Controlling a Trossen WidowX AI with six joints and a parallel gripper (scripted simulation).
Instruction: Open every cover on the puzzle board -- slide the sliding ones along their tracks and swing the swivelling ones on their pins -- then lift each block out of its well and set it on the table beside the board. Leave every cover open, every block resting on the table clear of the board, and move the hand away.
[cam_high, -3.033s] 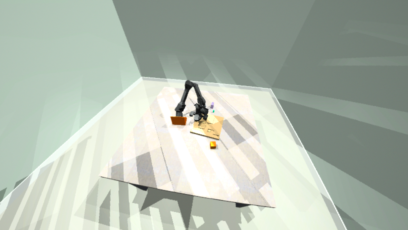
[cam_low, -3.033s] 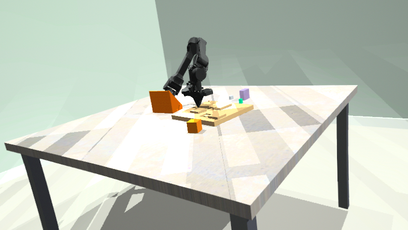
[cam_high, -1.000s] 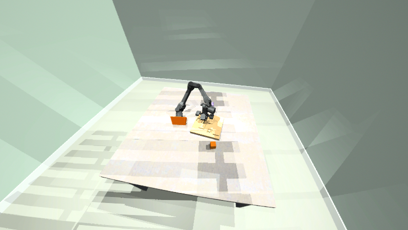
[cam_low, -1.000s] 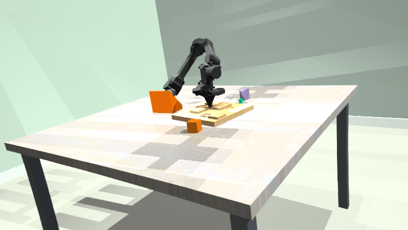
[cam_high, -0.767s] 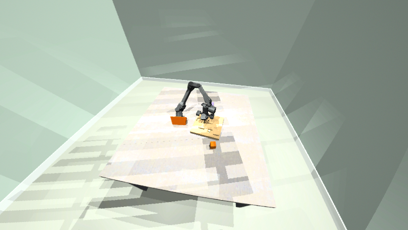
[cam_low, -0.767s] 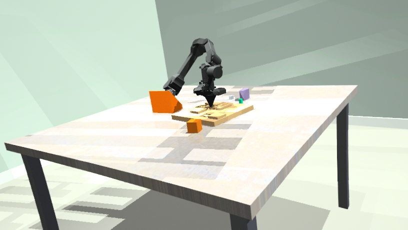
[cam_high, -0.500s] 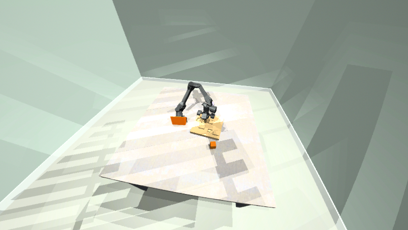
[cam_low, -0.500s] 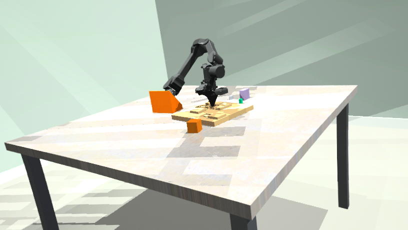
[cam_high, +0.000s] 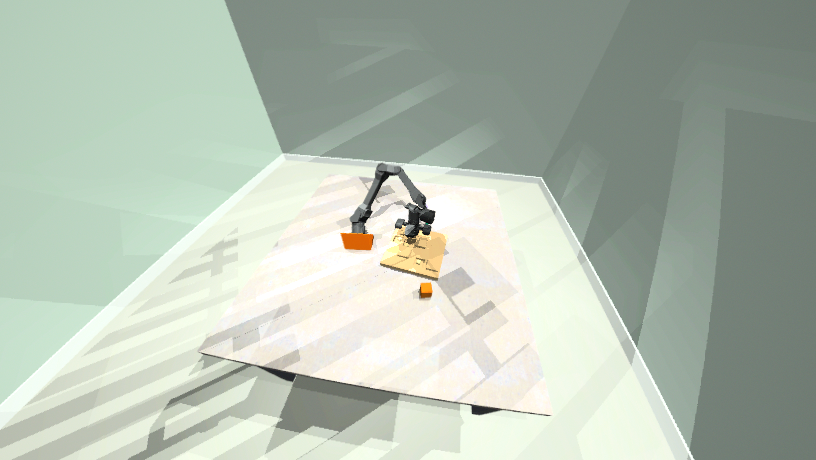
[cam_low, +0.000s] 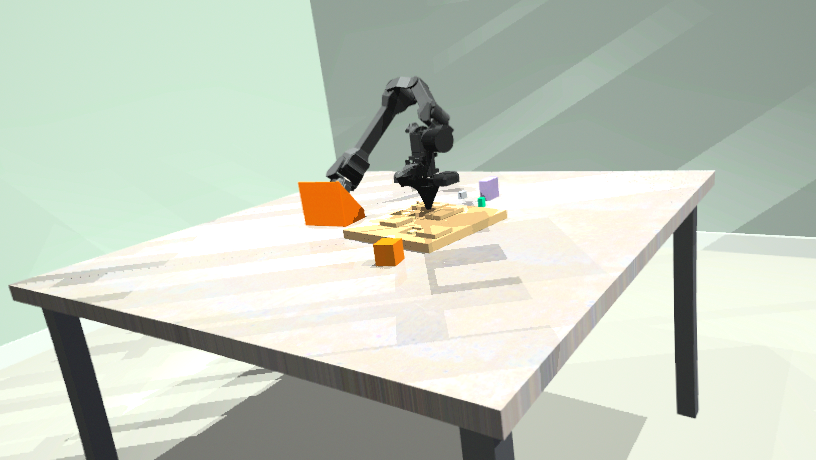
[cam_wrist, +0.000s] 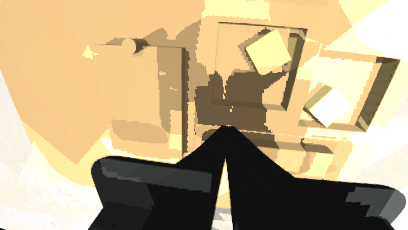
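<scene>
My gripper tip is 7 cm short of the green block, 15 cm to the right of it and 2 cm above it. Also, from my gripper tip: grey block: 4 cm behind, 23 cm to the left, 2 cm below; then purple block: 5 cm ahead, 24 cm to the left; then orange cube: 10 cm ahead, 31 cm to the right, 1 cm below.
</scene>
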